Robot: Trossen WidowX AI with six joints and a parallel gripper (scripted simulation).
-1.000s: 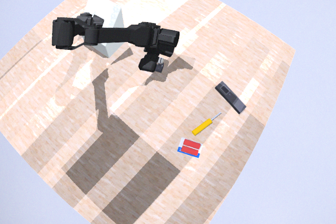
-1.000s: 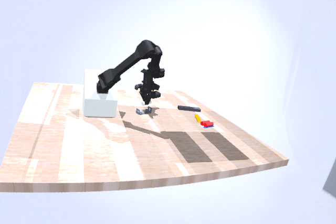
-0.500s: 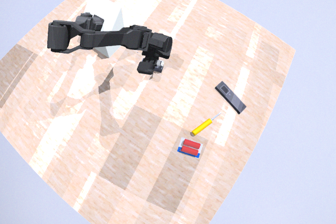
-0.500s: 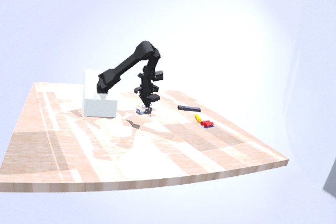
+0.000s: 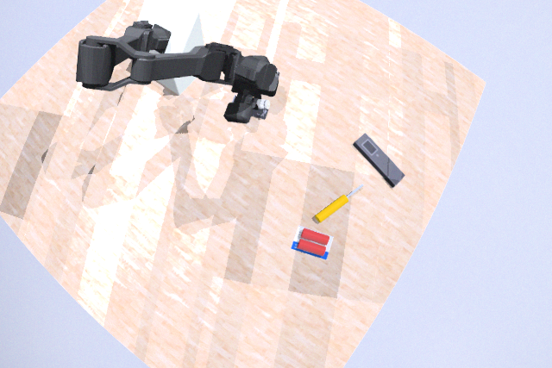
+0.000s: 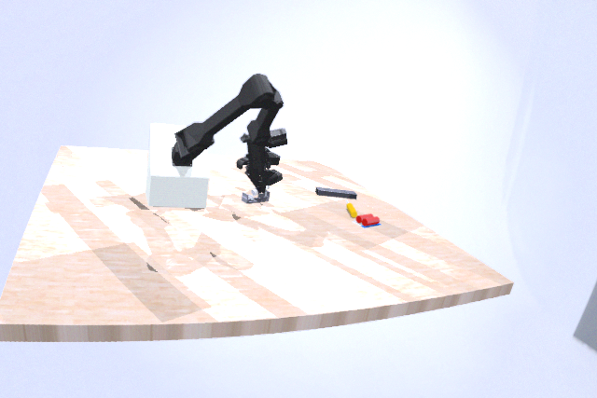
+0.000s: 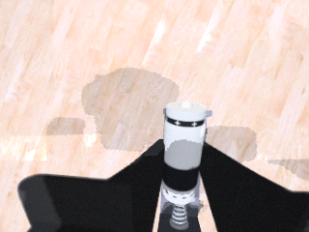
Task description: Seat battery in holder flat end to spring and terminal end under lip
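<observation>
Right now the battery is 10 mm above my gripper tip. Round my gripper tip: dark remote (340 mm ahead, 70 mm to the left, 20 mm below); then yellow screwdriver (320 mm ahead, 80 mm to the right, 20 mm below); then blue-white card (310 mm ahead, 210 mm to the right, 20 mm below).
</observation>
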